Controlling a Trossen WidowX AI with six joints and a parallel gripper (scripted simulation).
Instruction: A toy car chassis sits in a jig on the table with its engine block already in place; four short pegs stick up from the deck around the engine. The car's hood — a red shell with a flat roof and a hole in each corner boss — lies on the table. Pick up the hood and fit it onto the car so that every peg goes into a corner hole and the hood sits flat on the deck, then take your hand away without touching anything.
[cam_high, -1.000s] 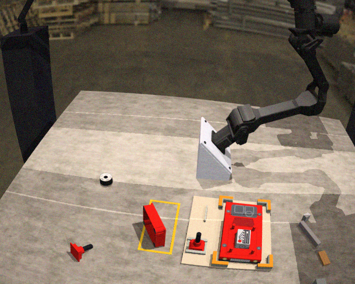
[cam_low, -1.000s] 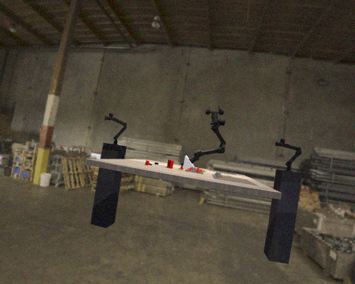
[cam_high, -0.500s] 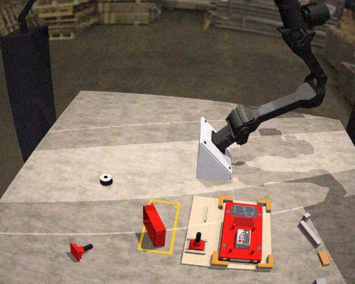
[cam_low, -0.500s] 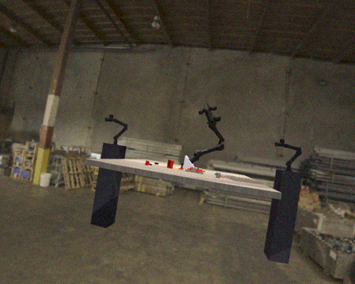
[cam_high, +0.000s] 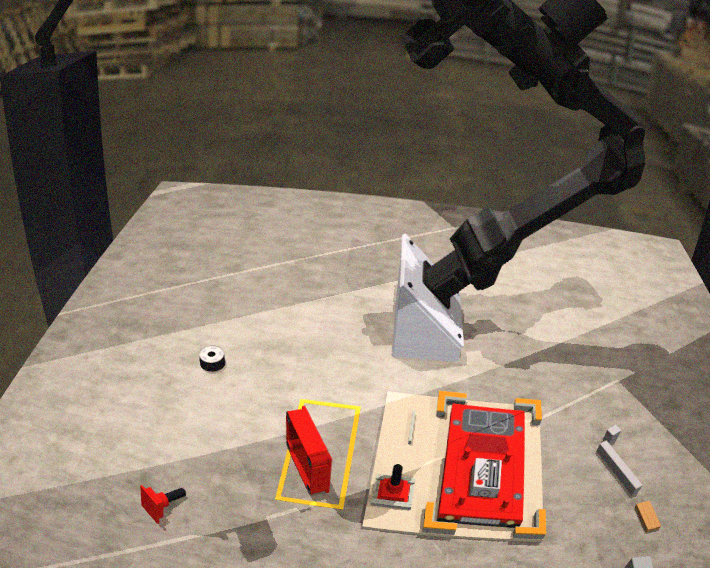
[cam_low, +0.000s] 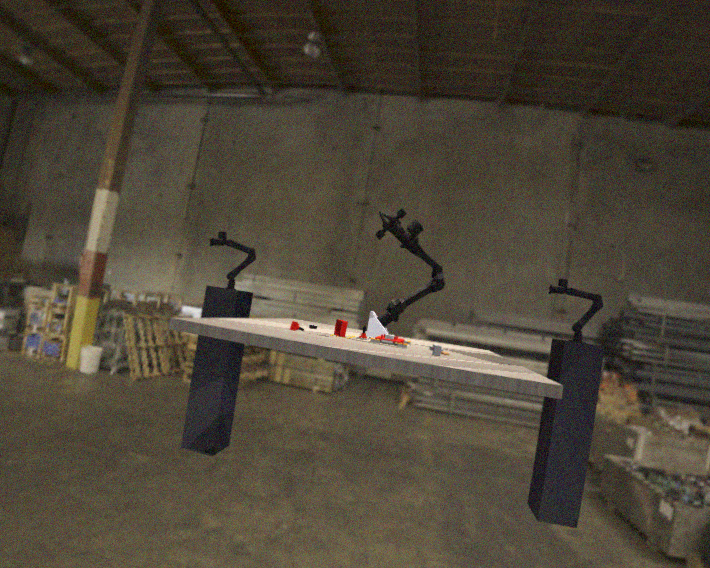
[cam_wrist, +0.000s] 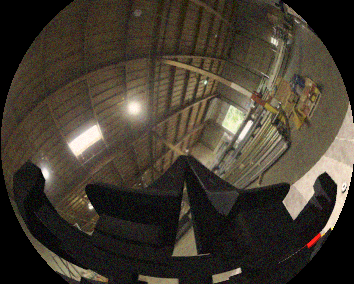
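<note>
Right now the red hood is 58 cm below my gripper tip, 9 cm ahead of it and 7 cm to the right of it. The rest, counted from my gripper tip: grey engine block (59 cm below, 15 cm to the left, 11 cm ahead).
</note>
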